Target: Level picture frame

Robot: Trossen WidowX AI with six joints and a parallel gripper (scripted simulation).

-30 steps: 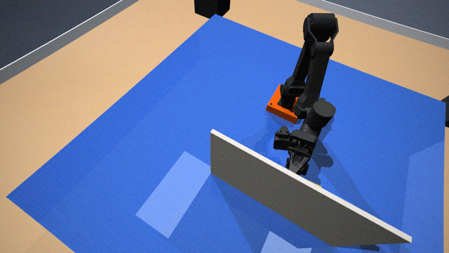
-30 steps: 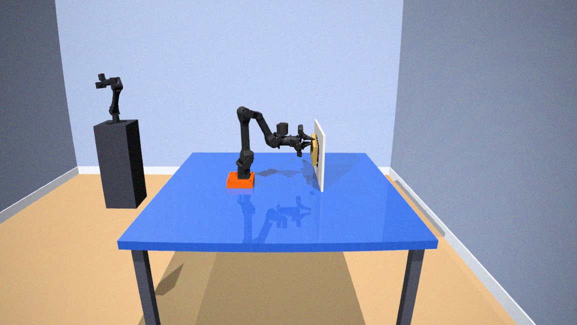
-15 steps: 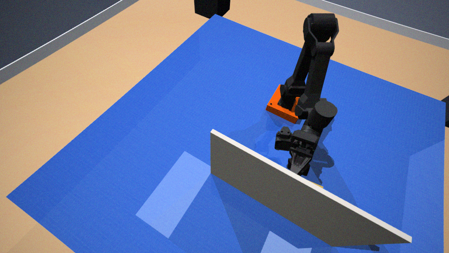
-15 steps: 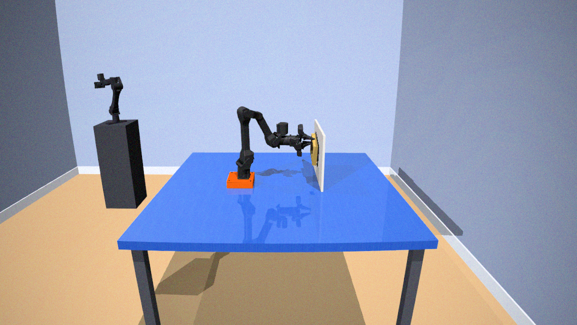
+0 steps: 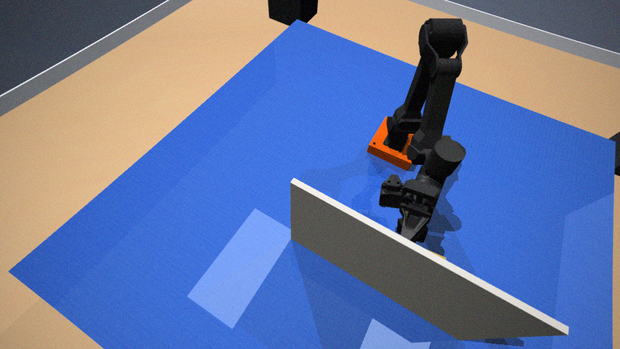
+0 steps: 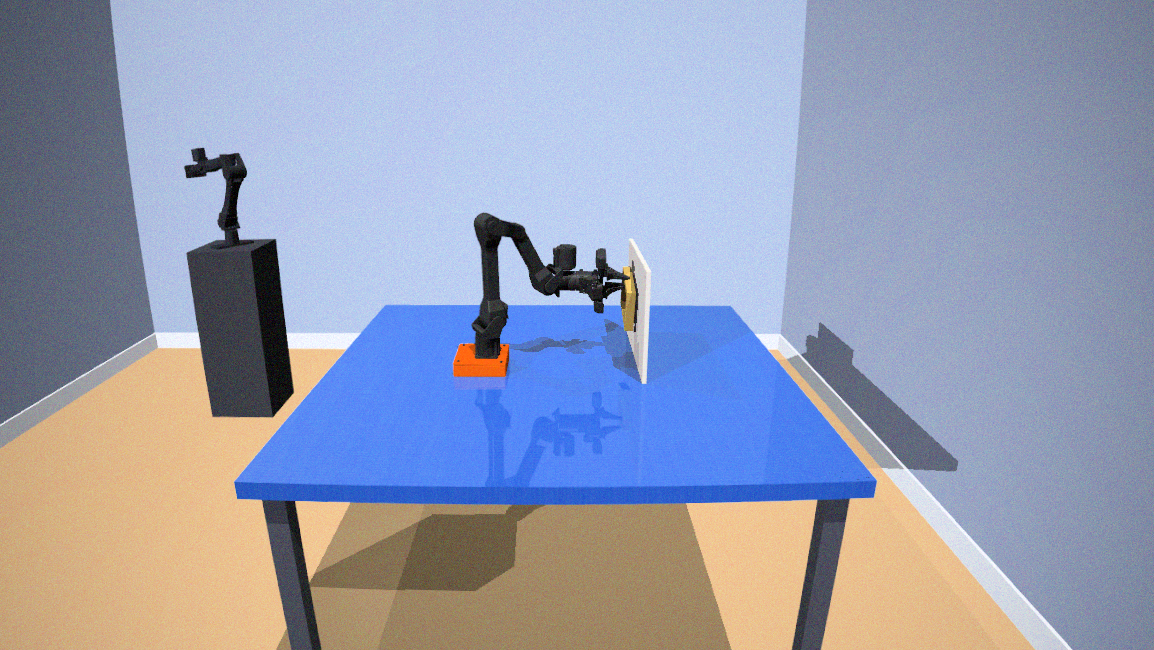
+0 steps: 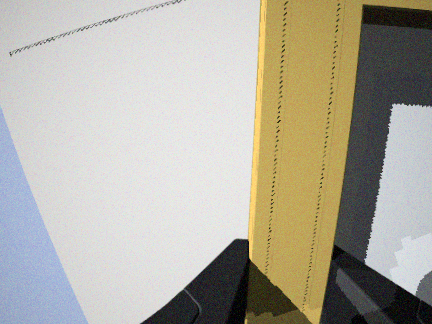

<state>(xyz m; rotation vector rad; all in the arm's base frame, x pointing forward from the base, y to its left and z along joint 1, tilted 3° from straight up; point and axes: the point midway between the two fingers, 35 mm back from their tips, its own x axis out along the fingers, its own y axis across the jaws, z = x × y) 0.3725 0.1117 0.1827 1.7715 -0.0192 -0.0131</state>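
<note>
My gripper tip is now 10 mm short of the picture frame, 10 mm to the right of it and 50 mm above it. Also, from my gripper tip: wall panel: 20 mm ahead, 70 mm below.
</note>
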